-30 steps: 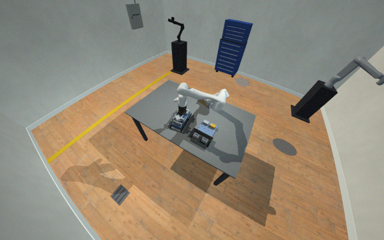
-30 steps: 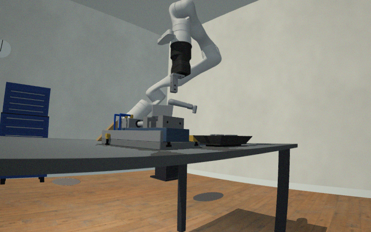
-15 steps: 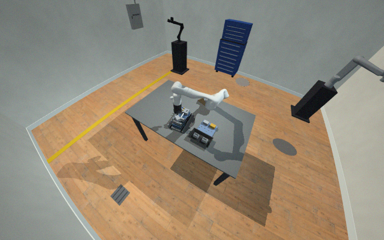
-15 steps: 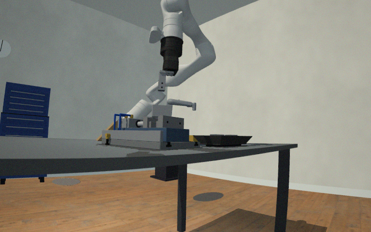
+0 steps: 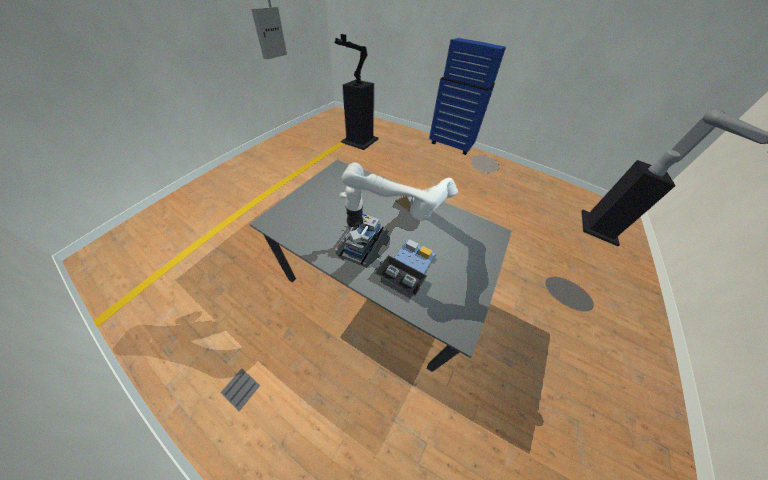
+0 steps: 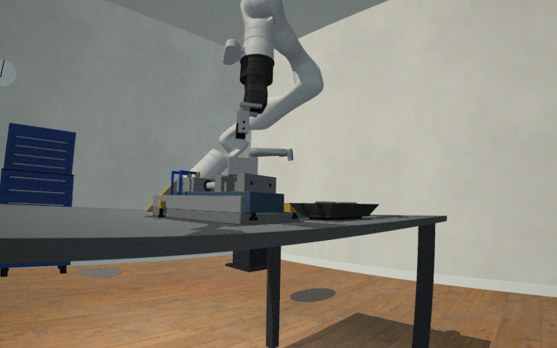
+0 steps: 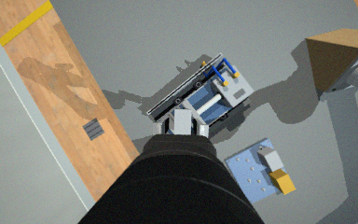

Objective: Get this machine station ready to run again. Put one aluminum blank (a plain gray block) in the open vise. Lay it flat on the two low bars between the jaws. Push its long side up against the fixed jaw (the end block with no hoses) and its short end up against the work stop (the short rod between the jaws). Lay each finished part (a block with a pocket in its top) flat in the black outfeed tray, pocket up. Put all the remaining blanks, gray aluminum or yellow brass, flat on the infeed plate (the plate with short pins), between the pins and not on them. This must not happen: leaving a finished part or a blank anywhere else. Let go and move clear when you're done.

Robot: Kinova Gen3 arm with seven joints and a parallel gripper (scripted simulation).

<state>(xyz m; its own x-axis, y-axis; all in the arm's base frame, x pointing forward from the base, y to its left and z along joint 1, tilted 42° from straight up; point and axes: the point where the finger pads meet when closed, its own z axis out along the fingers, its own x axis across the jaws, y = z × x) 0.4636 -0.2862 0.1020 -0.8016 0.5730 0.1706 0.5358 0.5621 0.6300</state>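
Now: hand 90 mm above the gray blank. From my hand the other things lie so: yellow brass blank 370 mm to the left, 170 mm below, 170 mm behind.
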